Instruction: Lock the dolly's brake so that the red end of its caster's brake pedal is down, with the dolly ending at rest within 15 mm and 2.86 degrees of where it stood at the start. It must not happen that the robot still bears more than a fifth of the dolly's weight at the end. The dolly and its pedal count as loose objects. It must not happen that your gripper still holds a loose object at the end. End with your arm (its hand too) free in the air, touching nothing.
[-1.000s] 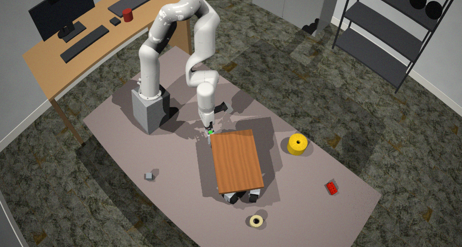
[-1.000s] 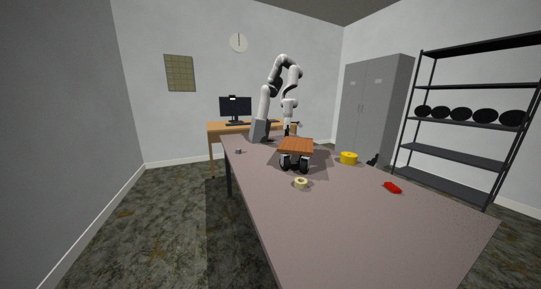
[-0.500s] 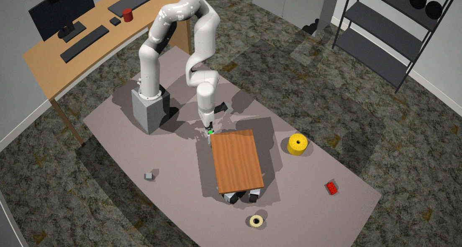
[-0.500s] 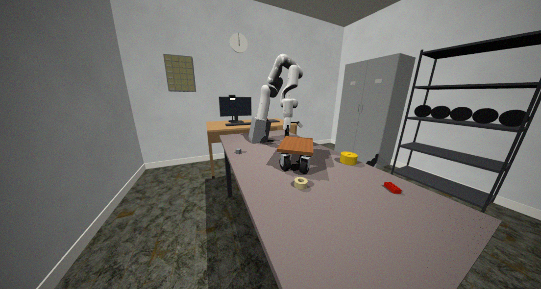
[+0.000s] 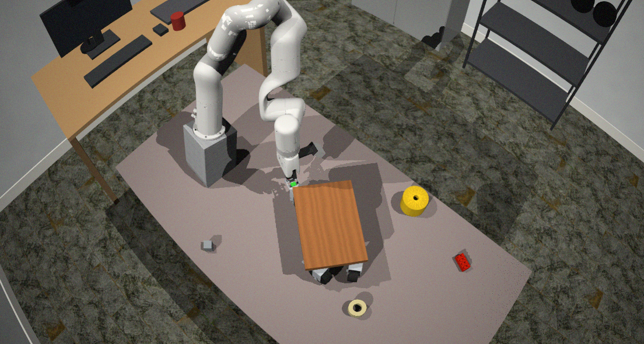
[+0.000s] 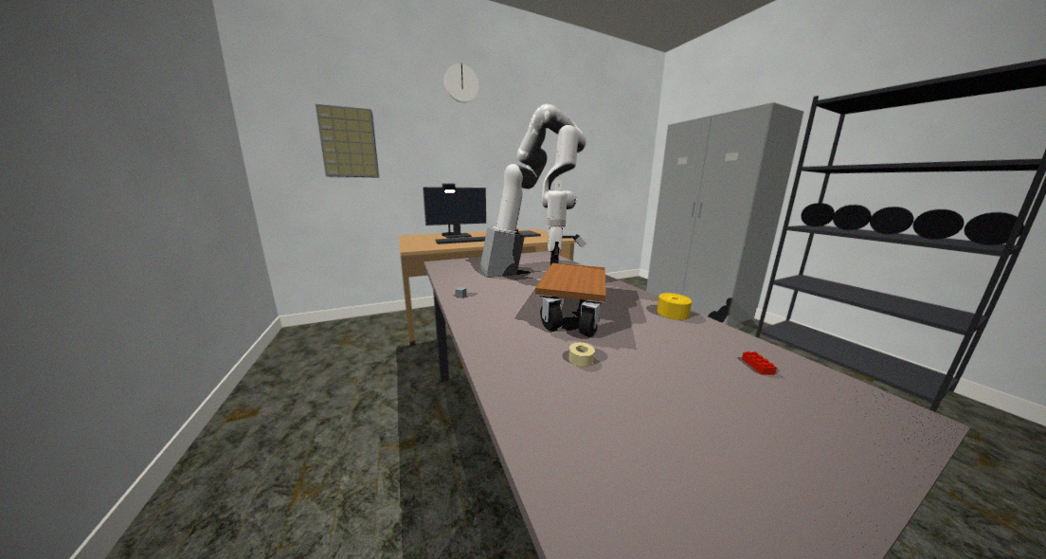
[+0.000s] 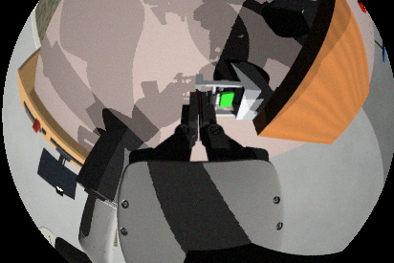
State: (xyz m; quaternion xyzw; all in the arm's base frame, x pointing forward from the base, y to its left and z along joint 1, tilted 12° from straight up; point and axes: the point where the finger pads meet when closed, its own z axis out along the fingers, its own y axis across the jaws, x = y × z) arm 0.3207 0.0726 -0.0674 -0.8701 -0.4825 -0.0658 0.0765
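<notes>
My gripper is now 3 cm above the brake pedal, 1 cm to the left of it and 1 cm short of it. Also, from my hand: small grey cube: 37 cm to the right, 10 cm below, 10 cm behind; then yellow spool: 41 cm ahead, 20 cm to the left, 8 cm below; then red brick: 70 cm ahead, 10 cm below, 8 cm to the left.
</notes>
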